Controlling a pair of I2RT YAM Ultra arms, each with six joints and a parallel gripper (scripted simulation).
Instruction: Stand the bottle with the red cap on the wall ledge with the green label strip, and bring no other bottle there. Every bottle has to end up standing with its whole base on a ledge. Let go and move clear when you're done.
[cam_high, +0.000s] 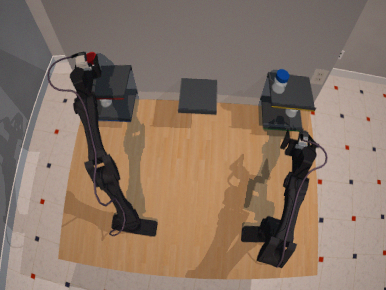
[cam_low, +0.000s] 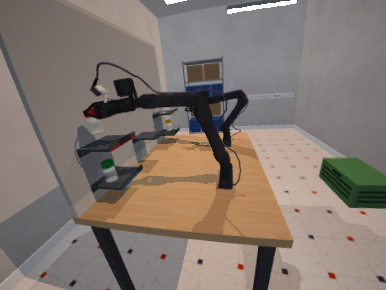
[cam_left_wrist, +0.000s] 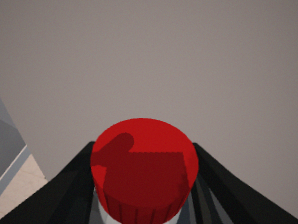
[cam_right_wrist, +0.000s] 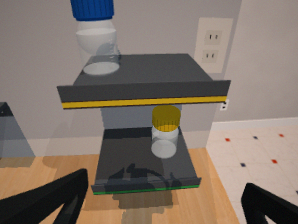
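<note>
Right now the red-capped bottle is 50 mm below my left hand. Also, from my left hand: yellow-capped bottle: 880 mm to the right, 290 mm below, 10 mm ahead; then blue-capped bottle: 770 mm to the right, 100 mm below; then green-capped bottle: 290 mm below, 10 mm behind.
</note>
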